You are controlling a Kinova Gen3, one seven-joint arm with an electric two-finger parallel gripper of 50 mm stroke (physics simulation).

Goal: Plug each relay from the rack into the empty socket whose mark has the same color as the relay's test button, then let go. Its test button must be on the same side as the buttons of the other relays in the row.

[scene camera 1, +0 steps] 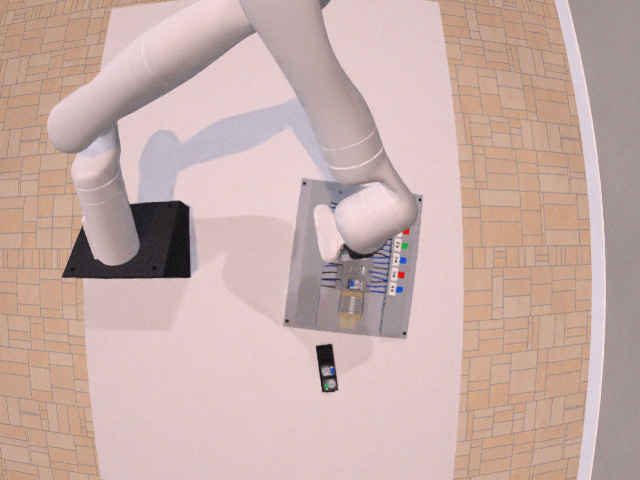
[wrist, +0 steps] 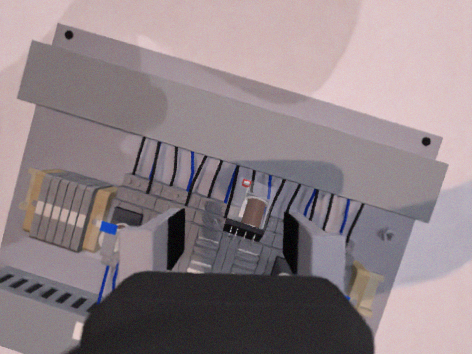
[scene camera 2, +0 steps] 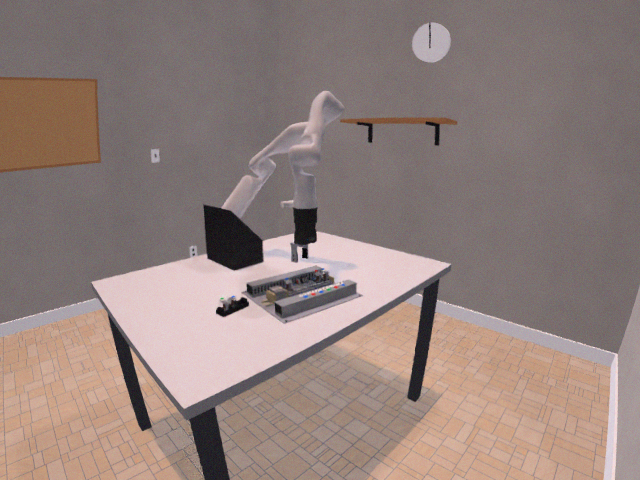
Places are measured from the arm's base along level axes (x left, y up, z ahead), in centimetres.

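Where they show: gripper, fingertip midpoint: (wrist: 234,231) (scene camera 2: 300,260); arm's base, link origin: (scene camera 1: 118,248) (scene camera 2: 227,217).
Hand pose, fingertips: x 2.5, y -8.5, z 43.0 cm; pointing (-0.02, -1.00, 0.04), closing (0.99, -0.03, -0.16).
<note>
Things, the pixels of their centre, and the offset from my fingertips.
- seated relay, body centre: (wrist: 117,232) (scene camera 1: 354,284) (scene camera 2: 288,285) dx -7.9, dy -6.2, dz +3.0 cm
- black rack, body centre: (scene camera 1: 327,368) (scene camera 2: 232,306) dx -26.3, dy -9.8, dz -2.0 cm
- blue-button relay, body centre: (scene camera 1: 327,369) (scene camera 2: 232,302) dx -26.3, dy -8.3, dz -2.0 cm
- green-button relay, body centre: (scene camera 1: 329,383) (scene camera 2: 224,305) dx -29.5, dy -8.3, dz -1.6 cm
- raised duct, body centre: (wrist: 230,132) (scene camera 1: 313,253) (scene camera 2: 286,280) dx -1.7, dy -8.6, dz -5.3 cm
- ribbed terminal block, body centre: (wrist: 64,215) (scene camera 1: 352,303) dx -11.9, dy -6.3, dz +2.6 cm
A relay (wrist: 254,212) with a red test button lies on its side across the terminals beside the socket row, its pins toward the sockets. Empty sockets (wrist: 205,242) show between the fingers in the wrist view. My gripper (wrist: 234,231) (scene camera 2: 299,258) is open and empty above the row; the arm hides it in the top view. A seated relay (scene camera 1: 355,284) (wrist: 112,245) with a blue button stands at the row's end. The black rack (scene camera 1: 324,353) (scene camera 2: 223,312) holds a blue-button relay (scene camera 1: 327,370) and a green-button relay (scene camera 1: 330,384). The marks include green (scene camera 1: 404,245), blue (scene camera 1: 403,260) and red (scene camera 1: 401,274).
The grey panel (scene camera 1: 361,331) (wrist: 350,122) carries a raised duct (wrist: 225,120) along the row, with wires between. A ribbed terminal block (scene camera 1: 351,304) (wrist: 62,212) stands beyond the seated relay. The black arm base (scene camera 1: 155,237) (scene camera 2: 230,242) stands across the table. Part of another dark component shows behind the right finger.
</note>
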